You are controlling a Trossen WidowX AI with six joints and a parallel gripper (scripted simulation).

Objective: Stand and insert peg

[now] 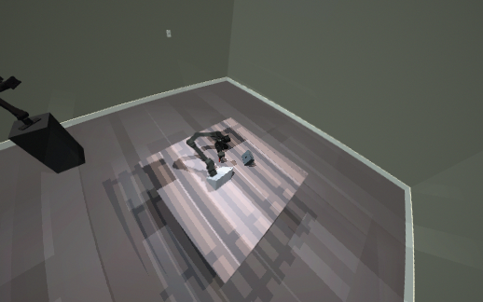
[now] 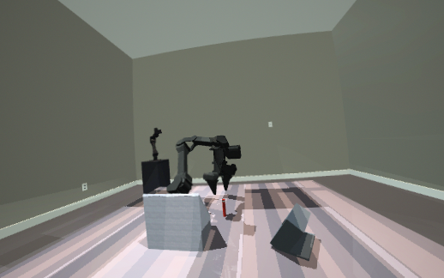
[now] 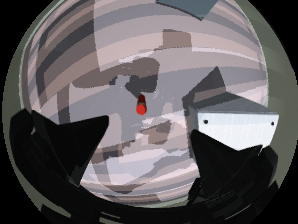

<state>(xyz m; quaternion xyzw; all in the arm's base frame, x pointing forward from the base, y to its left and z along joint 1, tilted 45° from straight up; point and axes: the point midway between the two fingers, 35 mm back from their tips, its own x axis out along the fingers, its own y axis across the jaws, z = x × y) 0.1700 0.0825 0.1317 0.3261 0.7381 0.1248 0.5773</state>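
Right now my gripper tip is 60 mm above the red peg, 10 mm to the right of it and 10 mm short of it. Also, from my gripper tip: panel (270 mm ahead, 150 mm to the right, 70 mm below).
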